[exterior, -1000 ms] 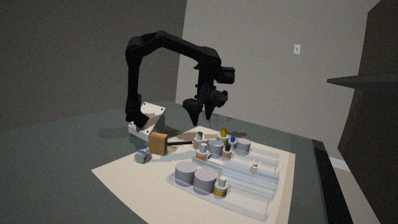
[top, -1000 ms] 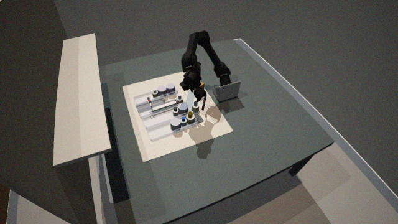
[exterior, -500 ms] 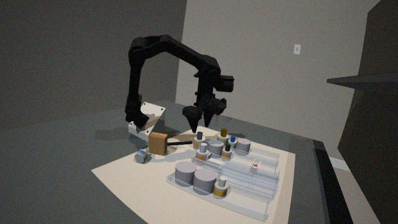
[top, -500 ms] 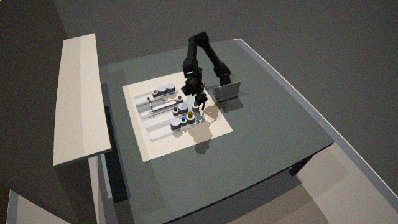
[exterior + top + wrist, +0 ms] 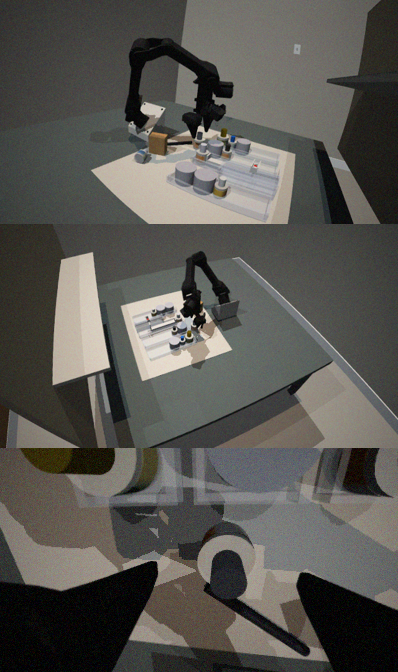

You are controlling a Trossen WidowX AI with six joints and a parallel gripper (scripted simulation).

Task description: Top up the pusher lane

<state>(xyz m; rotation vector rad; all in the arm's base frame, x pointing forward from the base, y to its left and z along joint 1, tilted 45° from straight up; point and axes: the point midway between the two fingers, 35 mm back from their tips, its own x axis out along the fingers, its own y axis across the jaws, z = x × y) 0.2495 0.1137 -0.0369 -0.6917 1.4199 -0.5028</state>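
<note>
The black stick lies 80 mm behind my gripper tip, 50 mm to the right of it and 50 mm below it. From my gripper tip the other things lie so: clear lane rack 230 mm ahead, 90 mm to the right, 40 mm below; then shelf 580 mm ahead, 310 mm above, 30 mm to the right; then brown box 150 mm to the right, 80 mm behind, 20 mm below.
</note>
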